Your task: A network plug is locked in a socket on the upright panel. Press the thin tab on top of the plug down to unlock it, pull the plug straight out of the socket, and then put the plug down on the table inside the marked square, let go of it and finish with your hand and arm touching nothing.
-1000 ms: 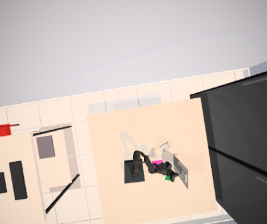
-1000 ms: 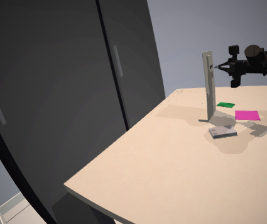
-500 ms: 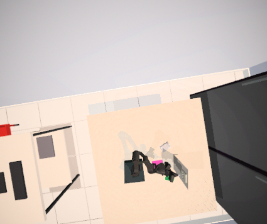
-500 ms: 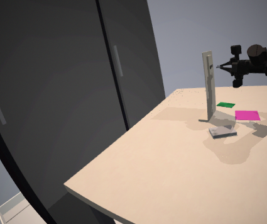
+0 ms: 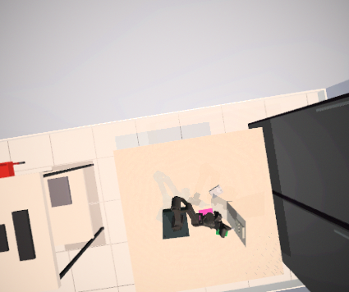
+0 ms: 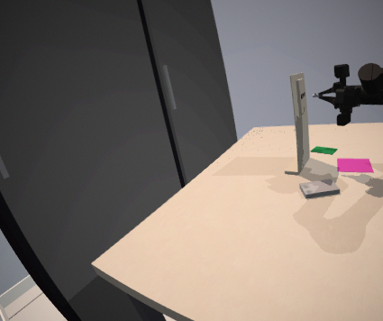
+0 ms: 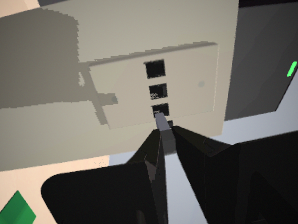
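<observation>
My gripper tip is now 260 mm above the magenta square, 120 mm past it and 10 mm to the left of it. Also, from my gripper tip: upright grey panel (100 mm below, 70 mm ahead, 10 mm to the right); then grey network plug (right at my gripper tip).
</observation>
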